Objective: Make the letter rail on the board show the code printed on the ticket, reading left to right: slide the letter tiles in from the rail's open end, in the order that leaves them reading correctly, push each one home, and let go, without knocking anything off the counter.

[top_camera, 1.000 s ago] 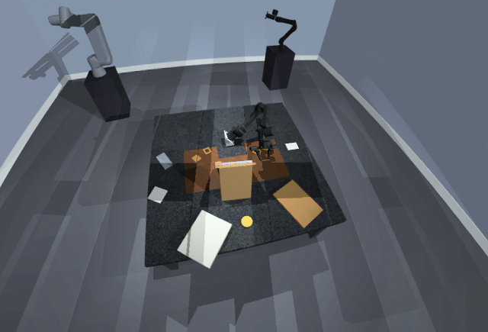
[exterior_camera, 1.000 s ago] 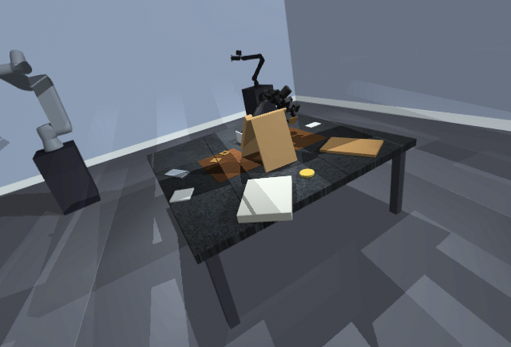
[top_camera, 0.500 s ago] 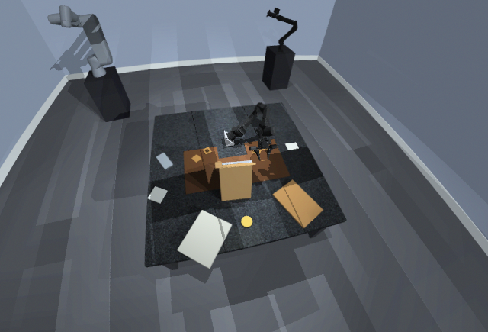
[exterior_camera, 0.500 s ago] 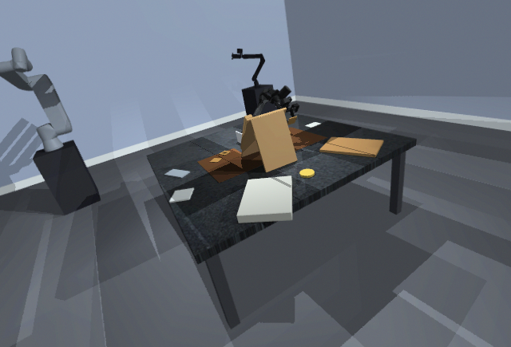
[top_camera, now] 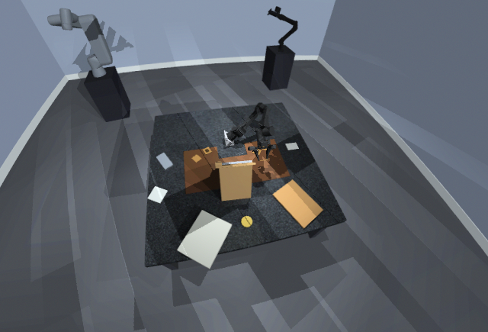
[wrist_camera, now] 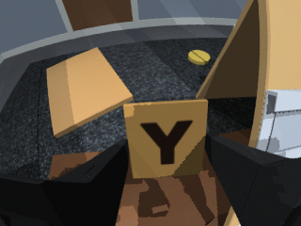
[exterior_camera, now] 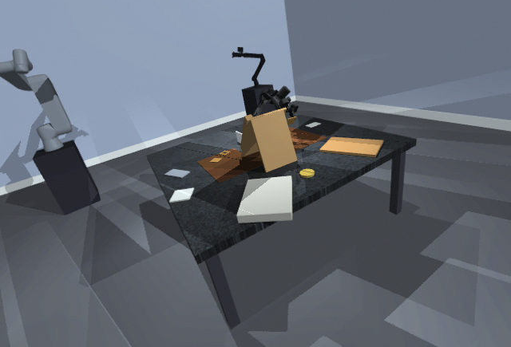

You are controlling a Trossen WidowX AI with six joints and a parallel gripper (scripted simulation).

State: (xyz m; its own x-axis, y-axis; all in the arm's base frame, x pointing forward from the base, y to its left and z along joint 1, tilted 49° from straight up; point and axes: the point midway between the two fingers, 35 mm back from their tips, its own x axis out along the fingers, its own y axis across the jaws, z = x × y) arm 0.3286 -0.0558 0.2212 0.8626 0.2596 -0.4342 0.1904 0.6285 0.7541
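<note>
My gripper tip is 90 mm past the white ticket, 120 mm to the left of it and 90 mm above it. Also, from my gripper tip: white box 340 mm ahead, 490 mm to the right, 150 mm below; brown mat 180 mm behind, 150 mm to the right, 170 mm below; flat tan slab 300 mm ahead, 160 mm to the left, 160 mm below.
</note>
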